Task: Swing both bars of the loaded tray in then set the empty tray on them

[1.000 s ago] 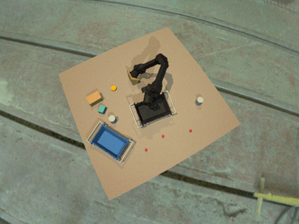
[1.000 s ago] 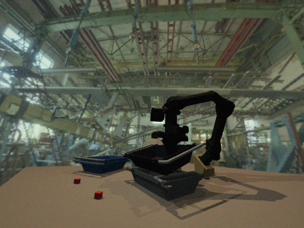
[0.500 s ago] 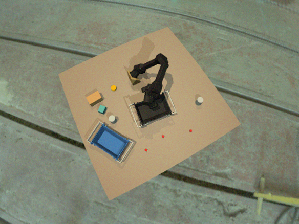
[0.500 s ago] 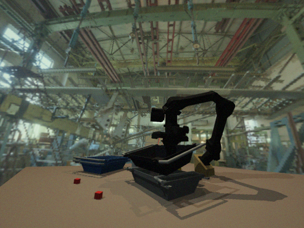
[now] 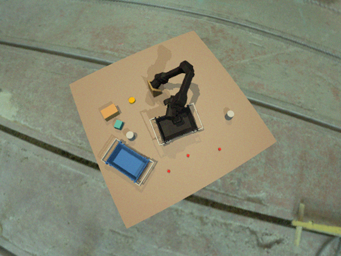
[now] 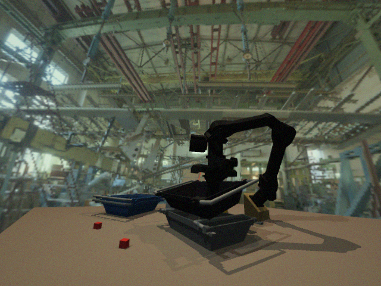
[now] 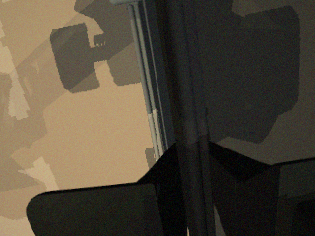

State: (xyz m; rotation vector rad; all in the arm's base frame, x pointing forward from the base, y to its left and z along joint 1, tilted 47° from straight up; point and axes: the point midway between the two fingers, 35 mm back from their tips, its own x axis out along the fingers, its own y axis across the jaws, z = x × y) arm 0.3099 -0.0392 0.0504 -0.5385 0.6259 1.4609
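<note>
The black tray is 8 cm ahead of my gripper tip, 1 cm to the right of it and 1 cm above it. From my gripper tip the other things lie so: teal cube 38 cm to the right, 15 cm behind, 9 cm below; then orange box 41 cm to the right, 27 cm behind, 8 cm below; then yellow disc 30 cm behind, 22 cm to the right, 10 cm below.
</note>
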